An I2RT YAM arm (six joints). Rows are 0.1 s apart.
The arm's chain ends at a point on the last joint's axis. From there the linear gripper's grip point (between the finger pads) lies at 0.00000 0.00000 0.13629 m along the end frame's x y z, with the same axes.
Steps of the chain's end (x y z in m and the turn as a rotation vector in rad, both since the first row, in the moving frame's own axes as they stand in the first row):
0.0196 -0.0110 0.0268 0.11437 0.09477 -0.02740
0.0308 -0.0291 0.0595 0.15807 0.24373 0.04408
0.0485 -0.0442 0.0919 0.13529 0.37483 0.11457
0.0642 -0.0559 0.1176 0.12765 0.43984 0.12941
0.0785 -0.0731 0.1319 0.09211 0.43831 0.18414
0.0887 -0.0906 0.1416 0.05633 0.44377 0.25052
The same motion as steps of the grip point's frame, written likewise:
0.0323 -0.0267 0.0253 0.11437 0.09477 -0.02740
0.0640 -0.0496 0.0538 0.15807 0.24373 0.04408
0.0992 -0.0592 0.0812 0.13529 0.37483 0.11457
0.1230 -0.0688 0.1036 0.12765 0.43984 0.12941
0.1371 -0.0798 0.1185 0.09211 0.43831 0.18414
0.1475 -0.0905 0.1283 0.05633 0.44377 0.25052

